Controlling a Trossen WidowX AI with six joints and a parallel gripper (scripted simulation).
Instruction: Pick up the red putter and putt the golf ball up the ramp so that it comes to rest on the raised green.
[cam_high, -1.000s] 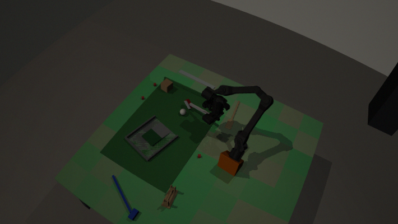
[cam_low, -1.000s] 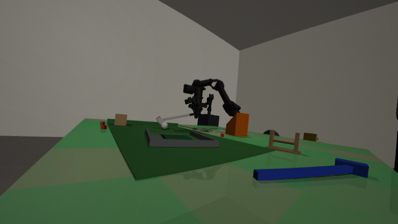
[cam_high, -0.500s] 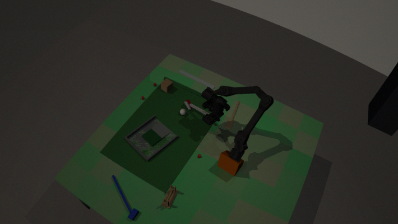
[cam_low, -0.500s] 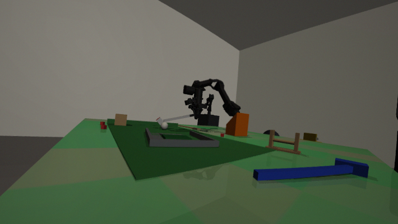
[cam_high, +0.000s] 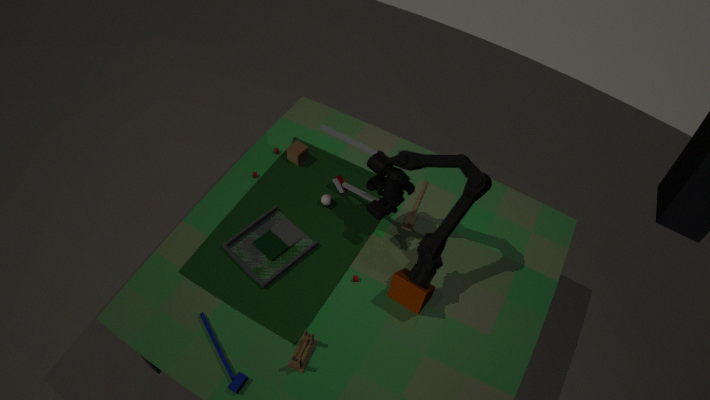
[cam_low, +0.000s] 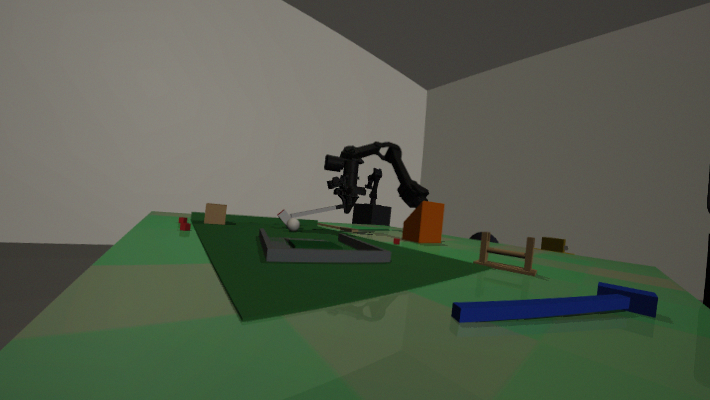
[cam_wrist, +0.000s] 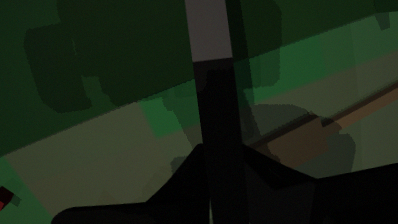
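Right now my gripper tip is 110 mm short of the red putter and 30 mm to the left of it. From my gripper tip the other things lie so: wooden rack 20 mm ahead, 570 mm to the left, 40 mm below; brown box 440 mm ahead, 120 mm to the right, 40 mm below; white golf ball 230 mm ahead, 20 mm to the left, 50 mm below.
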